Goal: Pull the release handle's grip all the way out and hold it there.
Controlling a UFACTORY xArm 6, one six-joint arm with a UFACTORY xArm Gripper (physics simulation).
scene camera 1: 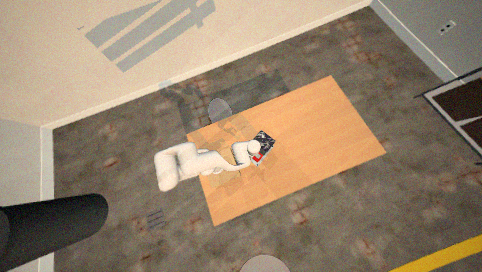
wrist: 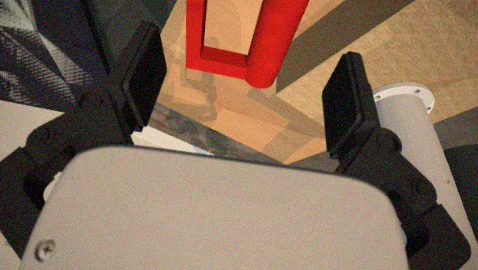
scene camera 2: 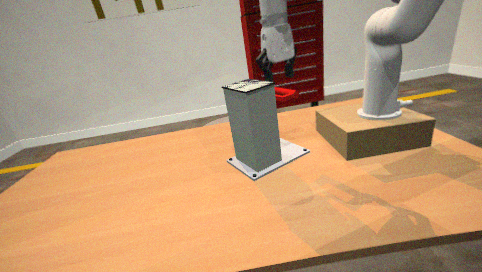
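The release handle is a red loop with a round grip bar [scene camera 1: 258, 158] [scene camera 2: 287, 93] [wrist: 275, 45], on the side of a grey-green post [scene camera 2: 255, 125] with a black-and-white patterned top [scene camera 1: 266, 138] [scene camera 2: 248, 85] [wrist: 35, 45]. The post stands upright on a white base plate [scene camera 2: 296, 149]. My gripper [scene camera 2: 279, 76] [wrist: 248, 58] is open and empty, fingers pointing down, a little above the handle. In the wrist view the bar shows below the fingertips, sideways between the two fingers, and the left finger is near the post top. In scene camera 1 the wrist hides the gripper.
The wooden table [scene camera 1: 320, 120] [scene camera 2: 125, 200] carries the post and a wooden block [scene camera 2: 390, 142] [wrist: 400, 55] under the arm's white base column [scene camera 2: 383, 80] [wrist: 407, 120]. A red tool cabinet [scene camera 2: 308, 50] stands behind the table.
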